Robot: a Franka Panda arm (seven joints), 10 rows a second.
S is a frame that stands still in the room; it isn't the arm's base.
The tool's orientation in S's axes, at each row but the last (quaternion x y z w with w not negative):
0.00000, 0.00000, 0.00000, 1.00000
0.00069, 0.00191, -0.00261, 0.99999
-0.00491, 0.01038, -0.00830, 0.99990
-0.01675, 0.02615, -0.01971, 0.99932
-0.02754, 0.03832, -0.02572, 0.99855
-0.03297, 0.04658, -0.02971, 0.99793
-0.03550, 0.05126, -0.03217, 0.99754
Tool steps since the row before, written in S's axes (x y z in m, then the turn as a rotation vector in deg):
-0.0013, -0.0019, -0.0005, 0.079, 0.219, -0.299
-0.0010, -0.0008, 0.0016, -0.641, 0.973, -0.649
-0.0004, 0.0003, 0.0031, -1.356, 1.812, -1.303
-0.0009, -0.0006, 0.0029, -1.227, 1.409, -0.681
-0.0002, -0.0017, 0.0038, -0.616, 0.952, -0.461
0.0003, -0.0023, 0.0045, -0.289, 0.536, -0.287
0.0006, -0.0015, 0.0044, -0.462, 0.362, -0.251
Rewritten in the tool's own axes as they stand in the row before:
-0.0013, -0.0019, -0.0005, 0.079, 0.219, -0.299
-0.0010, -0.0008, 0.0016, -0.644, 0.969, -0.653
-0.0005, 0.0003, 0.0031, -1.359, 1.802, -1.313
-0.0010, -0.0007, 0.0028, -1.246, 1.383, -0.699
-0.0004, -0.0019, 0.0037, -0.630, 0.945, -0.456
0.0000, -0.0026, 0.0044, -0.295, 0.537, -0.279
0.0003, -0.0018, 0.0043, -0.458, 0.351, -0.273

